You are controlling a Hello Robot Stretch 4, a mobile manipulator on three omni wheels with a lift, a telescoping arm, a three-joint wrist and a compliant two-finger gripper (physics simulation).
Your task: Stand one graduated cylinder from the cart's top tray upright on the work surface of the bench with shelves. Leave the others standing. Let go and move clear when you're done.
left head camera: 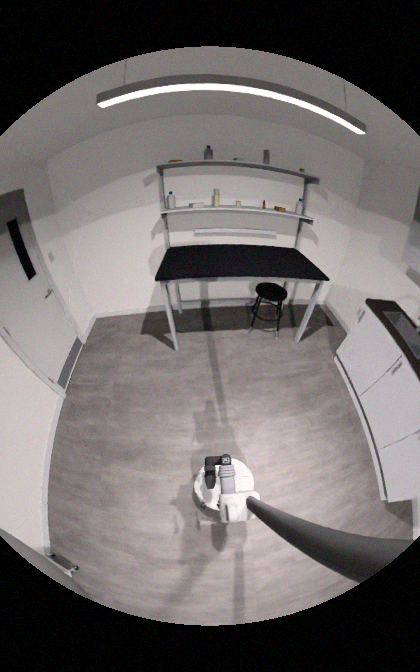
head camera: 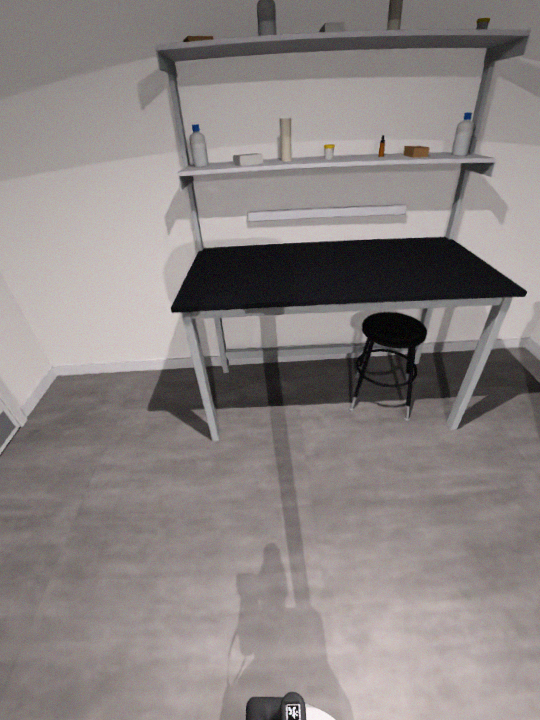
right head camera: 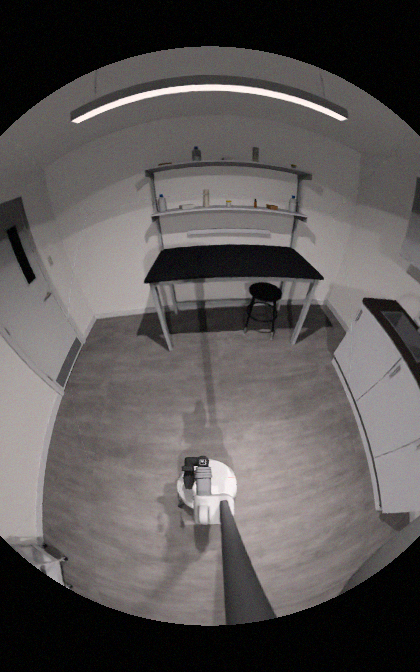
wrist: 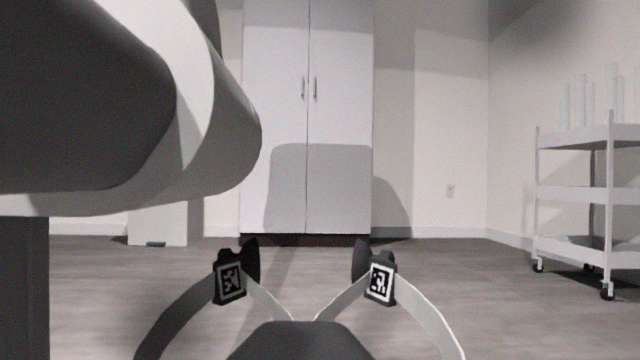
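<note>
My gripper is open in the wrist view, its two fingertips wide apart with floor showing between them. A white three-tier cart stands at the right of the wrist view, well away from the gripper. Several pale, see-through graduated cylinders stand upright on its top tray; the right part of the cart is cut off. In the right head view part of the cart shows at the lower left edge. The bench with shelves has a black work surface with no cylinder on it and stands across the room.
A black stool stands under the bench's front right part. Bottles and boxes stand on the bench's shelves. A sink counter runs along the right wall. A tall white cabinet stands against the wall in the wrist view.
</note>
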